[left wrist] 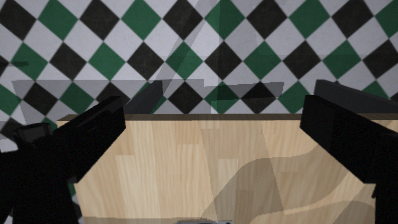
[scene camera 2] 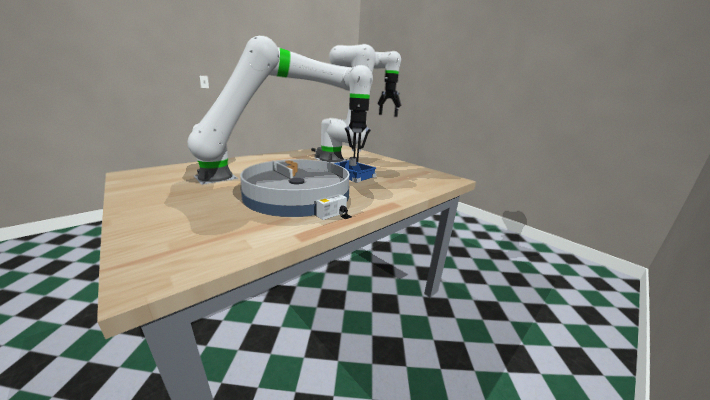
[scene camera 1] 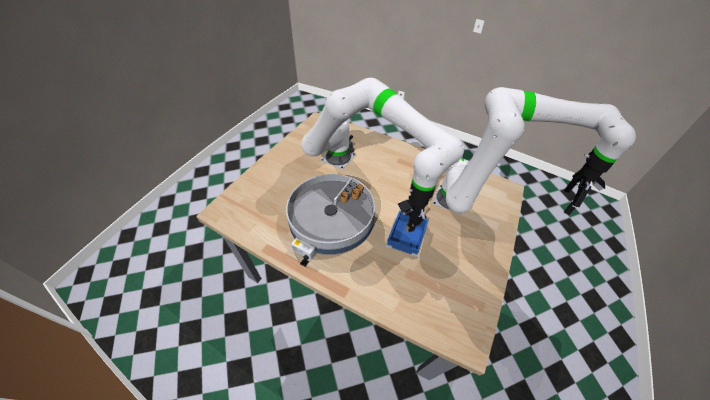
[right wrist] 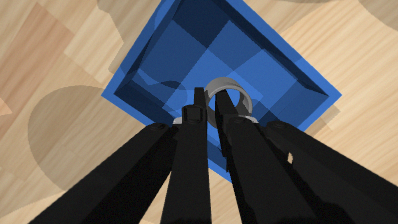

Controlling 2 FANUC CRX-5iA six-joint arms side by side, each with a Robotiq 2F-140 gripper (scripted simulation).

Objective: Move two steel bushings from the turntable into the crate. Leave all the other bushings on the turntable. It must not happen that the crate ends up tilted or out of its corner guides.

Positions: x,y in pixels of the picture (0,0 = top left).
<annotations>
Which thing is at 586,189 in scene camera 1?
My left gripper.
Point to a blue crate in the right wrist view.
At 173,54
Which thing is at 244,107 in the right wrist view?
A steel bushing.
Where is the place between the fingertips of my right gripper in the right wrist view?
209,102
</annotations>
